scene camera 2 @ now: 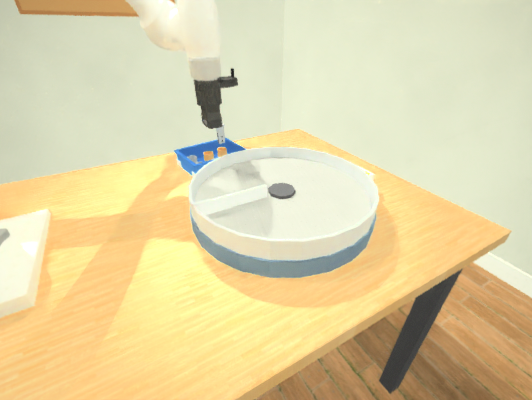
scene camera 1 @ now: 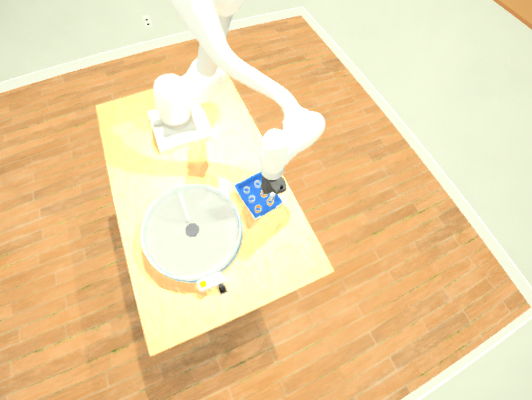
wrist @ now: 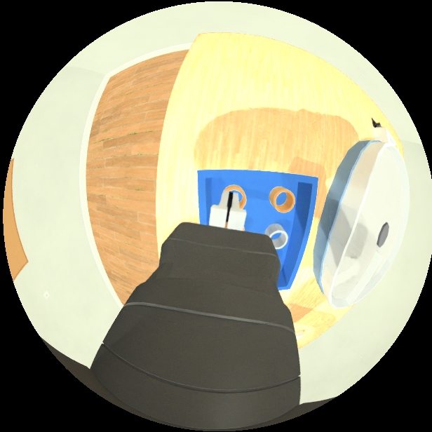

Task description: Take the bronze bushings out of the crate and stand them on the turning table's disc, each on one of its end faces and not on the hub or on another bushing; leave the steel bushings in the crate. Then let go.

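Where they show: gripper, fingertip midpoint: (scene camera 2: 221, 142) (scene camera 1: 271, 199); arm's base at its link origin: (scene camera 1: 178, 122).
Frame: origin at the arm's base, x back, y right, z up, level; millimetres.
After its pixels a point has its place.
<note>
The blue crate (scene camera 1: 248, 182) {x -489, y -248, z 4 mm} (scene camera 2: 200, 149) {x -549, y -330, z 15 mm} (wrist: 257, 174) holds three bronze bushings: one (scene camera 1: 258, 208) {x -628, y -256, z -4 mm} (wrist: 282, 199), another (scene camera 1: 270, 202) {x -629, y -310, z 6 mm} (wrist: 242, 197) partly behind the fingertips in the wrist view, and a third (scene camera 1: 263, 194) {x -575, y -289, z 10 mm} partly covered by the gripper in scene camera 1. Three steel bushings are in the crate too; one (scene camera 1: 251, 199) {x -586, y -226, z 10 mm} (wrist: 277, 236) shows beside the gripper. My gripper (scene camera 1: 272, 198) {x -620, y -318, z 31 mm} (scene camera 2: 221, 142) {x -620, y -318, z 31 mm} (wrist: 229, 200) is shut and empty, pointing down above the crate. The turning table's pale disc (scene camera 1: 200, 255) {x -768, y 55, z 34 mm} (scene camera 2: 320, 210) {x -689, y 163, z 34 mm} bears a dark hub (scene camera 1: 192, 230) {x -654, y 60, z 42 mm} (scene camera 2: 281, 190) {x -646, y 65, z 42 mm} (wrist: 383, 234) and no bushings.
A raised rim (scene camera 2: 280, 247) {x -549, y 244, z 51 mm} encircles the disc. A white divider (scene camera 1: 184, 204) {x -534, y 63, z 64 mm} (scene camera 2: 232, 200) {x -524, y 73, z 52 mm} runs from the rim to the hub. A small white box with a yellow patch (scene camera 1: 203, 284) {x -887, y 72, z 39 mm} and a black part (scene camera 1: 222, 288) {x -922, y 8, z 7 mm} sit outside the rim. The arm's base stands on the same wooden table.
</note>
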